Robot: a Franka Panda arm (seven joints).
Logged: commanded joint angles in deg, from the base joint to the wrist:
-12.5, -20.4, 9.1, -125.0, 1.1, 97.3, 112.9
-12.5, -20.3, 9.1, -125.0, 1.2, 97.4, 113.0
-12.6, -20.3, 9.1, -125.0, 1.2, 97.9, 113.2
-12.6, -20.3, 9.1, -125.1, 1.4, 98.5, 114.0
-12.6, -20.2, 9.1, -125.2, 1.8, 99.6, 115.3
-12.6, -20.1, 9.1, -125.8, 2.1, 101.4, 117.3
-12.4, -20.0, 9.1, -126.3, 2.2, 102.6, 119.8
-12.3, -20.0, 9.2, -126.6, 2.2, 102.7, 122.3
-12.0, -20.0, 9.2, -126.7, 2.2, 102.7, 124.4
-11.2, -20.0, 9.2, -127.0, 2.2, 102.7, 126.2
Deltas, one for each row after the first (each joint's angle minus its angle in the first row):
0.0, 0.1, 0.0, 0.0, 0.1, 0.1, 0.1
-0.1, 0.1, 0.0, 0.0, 0.1, 0.6, 0.3
-0.1, 0.1, 0.0, -0.1, 0.3, 1.2, 1.1
-0.1, 0.2, 0.0, -0.2, 0.7, 2.3, 2.4
-0.1, 0.3, 0.0, -0.8, 1.0, 4.1, 4.4
0.1, 0.4, 0.0, -1.3, 1.1, 5.3, 6.9
0.2, 0.4, 0.1, -1.6, 1.1, 5.4, 9.4
0.5, 0.4, 0.1, -1.7, 1.1, 5.4, 11.5
1.3, 0.4, 0.1, -2.0, 1.1, 5.4, 13.3

